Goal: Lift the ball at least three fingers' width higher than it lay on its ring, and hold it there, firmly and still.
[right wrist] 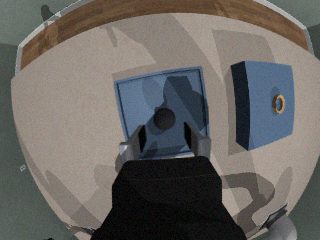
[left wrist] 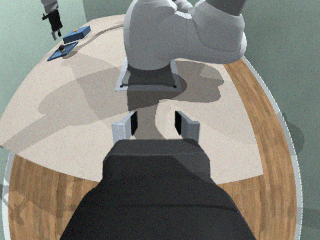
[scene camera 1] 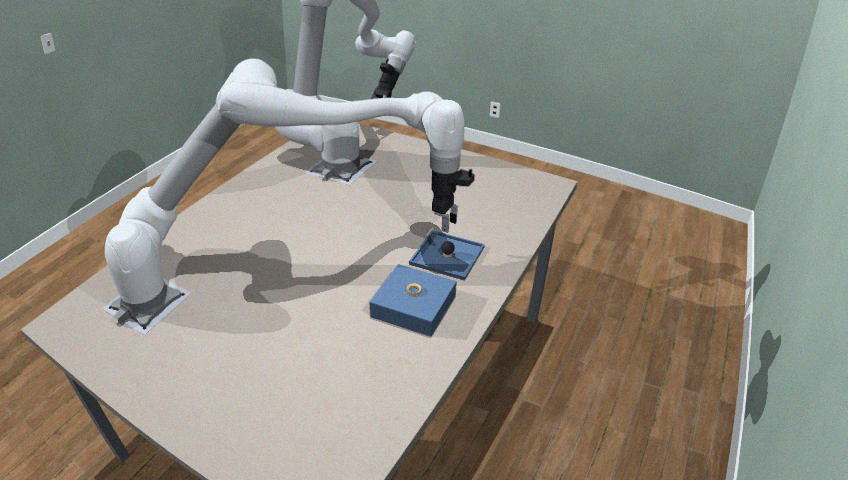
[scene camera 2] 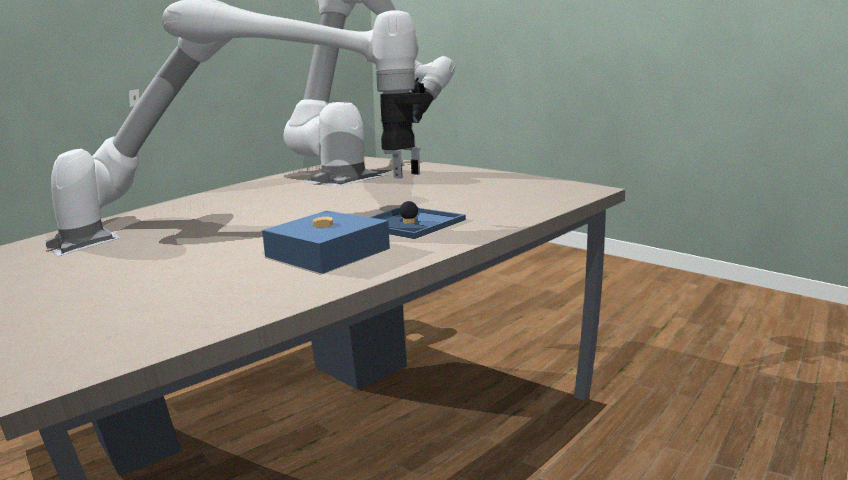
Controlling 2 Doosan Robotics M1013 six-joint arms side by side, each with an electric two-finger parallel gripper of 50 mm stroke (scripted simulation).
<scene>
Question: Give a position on a blue box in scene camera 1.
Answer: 412, 299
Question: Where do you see a shallow blue tray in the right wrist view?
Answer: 182, 90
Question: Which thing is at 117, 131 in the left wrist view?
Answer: My left gripper.
</scene>
